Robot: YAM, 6 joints.
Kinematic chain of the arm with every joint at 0, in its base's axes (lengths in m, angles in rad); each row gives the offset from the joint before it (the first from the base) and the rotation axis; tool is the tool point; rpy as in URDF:
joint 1: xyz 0 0 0.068 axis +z
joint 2: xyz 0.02 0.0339 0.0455 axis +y
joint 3: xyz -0.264 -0.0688 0 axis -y
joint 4: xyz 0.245 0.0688 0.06 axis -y
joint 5: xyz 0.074 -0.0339 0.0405 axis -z
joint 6: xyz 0.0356 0 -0.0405 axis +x
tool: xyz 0 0 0 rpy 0 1.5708 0
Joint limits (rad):
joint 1: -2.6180..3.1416
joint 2: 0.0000..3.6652
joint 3: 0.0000..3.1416
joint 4: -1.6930..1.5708
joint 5: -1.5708..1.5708
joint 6: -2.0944..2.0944
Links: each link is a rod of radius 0.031 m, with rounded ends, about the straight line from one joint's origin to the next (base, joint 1, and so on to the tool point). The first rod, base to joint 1, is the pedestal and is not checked.
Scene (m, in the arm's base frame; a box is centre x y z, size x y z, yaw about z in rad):
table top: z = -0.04
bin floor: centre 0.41 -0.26 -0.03 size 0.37 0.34 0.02 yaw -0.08
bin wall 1: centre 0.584 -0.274 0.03 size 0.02 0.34 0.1 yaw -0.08
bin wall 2: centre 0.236 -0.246 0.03 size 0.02 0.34 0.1 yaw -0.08
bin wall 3: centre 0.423 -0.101 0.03 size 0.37 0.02 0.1 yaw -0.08
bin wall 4: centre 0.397 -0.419 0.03 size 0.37 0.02 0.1 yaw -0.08
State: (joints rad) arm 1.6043 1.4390 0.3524 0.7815 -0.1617 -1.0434
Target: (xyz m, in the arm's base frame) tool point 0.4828 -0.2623 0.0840
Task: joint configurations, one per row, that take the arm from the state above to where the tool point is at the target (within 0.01 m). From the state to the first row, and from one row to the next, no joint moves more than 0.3 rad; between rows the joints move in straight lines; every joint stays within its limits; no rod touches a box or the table.
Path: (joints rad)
1: 1.3414 1.5620 0.5184 0.7767 -0.1437 -1.0434
2: 1.0785 1.6851 0.6845 0.7719 -0.1258 -1.0434
3: 0.8156 1.8081 0.8505 0.7671 -0.1078 -1.0434
4: 0.5527 1.9312 1.0166 0.7623 -0.0899 -1.0434
5: 0.2898 2.0542 1.1826 0.7576 -0.0719 -1.0434
6: 0.0269 2.1773 1.3487 0.7528 -0.0540 -1.0434
7: -0.2360 2.3003 1.5147 0.7480 -0.0360 -1.0434
8: -0.4988 2.4234 1.6808 0.7432 -0.0181 -1.0434
9: -0.4988 2.5669 1.6713 0.7191 -0.0178 -1.0434

